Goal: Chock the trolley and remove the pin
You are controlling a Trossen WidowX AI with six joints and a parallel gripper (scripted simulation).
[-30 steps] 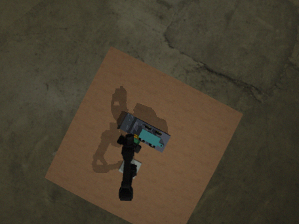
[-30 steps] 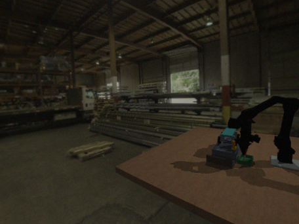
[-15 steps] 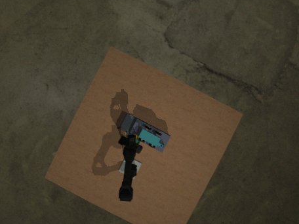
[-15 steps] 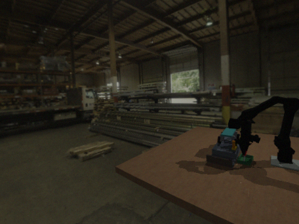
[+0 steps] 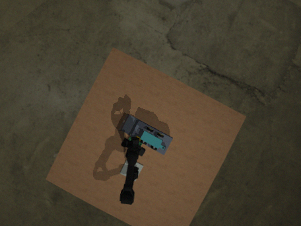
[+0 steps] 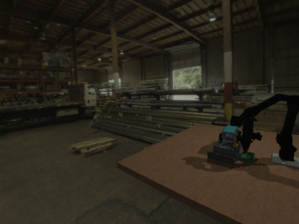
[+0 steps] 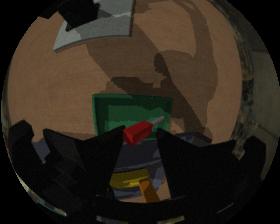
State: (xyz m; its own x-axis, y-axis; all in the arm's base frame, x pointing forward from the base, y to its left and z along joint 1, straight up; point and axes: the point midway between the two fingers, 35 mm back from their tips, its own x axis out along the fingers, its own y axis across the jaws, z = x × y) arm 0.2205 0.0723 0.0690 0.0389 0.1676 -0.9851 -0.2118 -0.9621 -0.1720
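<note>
My gripper tip is 1 cm to the right of the red-headed stop pin and 1 cm above it. Also, from my gripper tip: grey ramp (10 cm ahead, 13 cm to the right); yellow chock (6 cm ahead, 3 cm to the right, 4 cm above); green tray (1 cm to the right, 5 cm below).
</note>
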